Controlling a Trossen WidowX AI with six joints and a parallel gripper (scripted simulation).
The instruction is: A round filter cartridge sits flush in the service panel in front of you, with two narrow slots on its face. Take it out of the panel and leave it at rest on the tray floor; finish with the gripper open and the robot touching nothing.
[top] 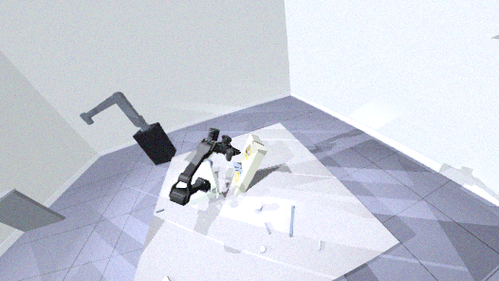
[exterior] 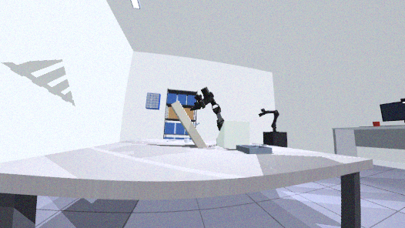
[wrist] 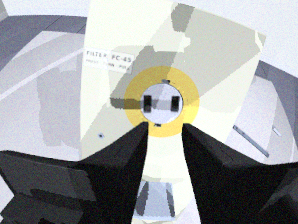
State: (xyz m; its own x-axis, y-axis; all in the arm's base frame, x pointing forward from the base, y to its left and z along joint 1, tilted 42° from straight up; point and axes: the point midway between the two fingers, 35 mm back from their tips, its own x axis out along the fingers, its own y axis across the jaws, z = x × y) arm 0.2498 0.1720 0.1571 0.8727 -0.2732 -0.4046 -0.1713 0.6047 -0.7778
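The round filter cartridge lies 6 cm ahead of my gripper tip, 4 cm below it and 1 cm to the left of it. Round my gripper tip: blue-grey tray 39 cm behind, 27 cm below, 25 cm to the left; then service panel 12 cm below, 1 cm ahead.
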